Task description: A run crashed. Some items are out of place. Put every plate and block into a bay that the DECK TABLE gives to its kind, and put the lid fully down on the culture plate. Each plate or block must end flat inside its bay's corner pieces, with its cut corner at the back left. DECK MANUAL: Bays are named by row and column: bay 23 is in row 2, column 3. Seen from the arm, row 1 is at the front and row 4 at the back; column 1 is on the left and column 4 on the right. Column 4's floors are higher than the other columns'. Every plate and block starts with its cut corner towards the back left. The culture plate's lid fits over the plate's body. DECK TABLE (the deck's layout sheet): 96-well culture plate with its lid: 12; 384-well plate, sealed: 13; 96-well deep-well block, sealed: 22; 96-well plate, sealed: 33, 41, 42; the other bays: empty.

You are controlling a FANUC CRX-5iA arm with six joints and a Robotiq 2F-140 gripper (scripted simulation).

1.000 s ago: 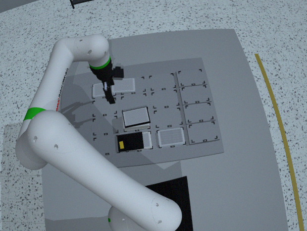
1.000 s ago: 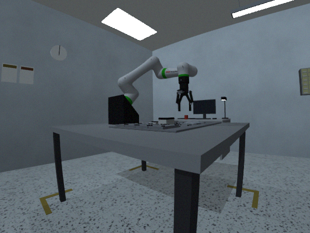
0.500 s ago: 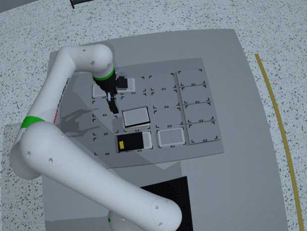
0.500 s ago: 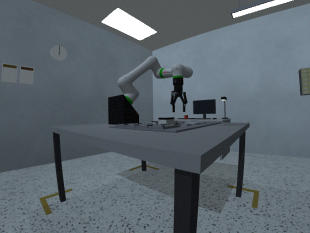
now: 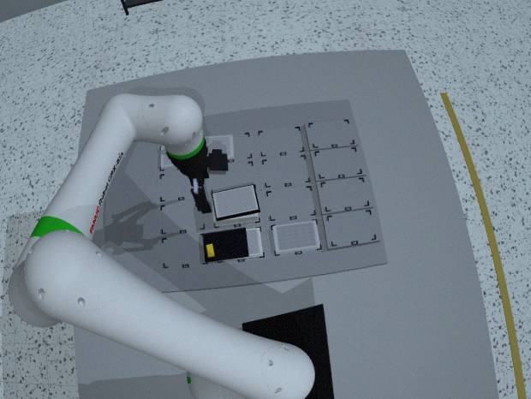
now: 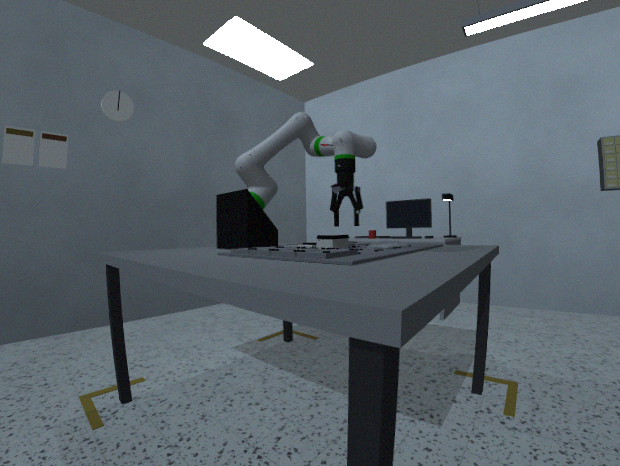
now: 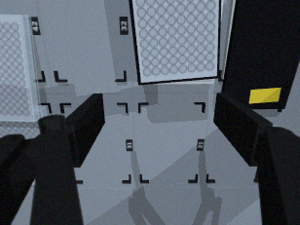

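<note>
Right now my hand is 12 cm past the black lid, 10 cm above it and 5 cm to the left of it. Also, from my hand: culture plate 12 cm behind, 11 cm below, 9 cm to the right; then deep-well block 9 cm below, 8 cm to the right, 1 cm behind; then dark-sided plate 8 cm to the right, 7 cm below, 1 cm behind.
</note>
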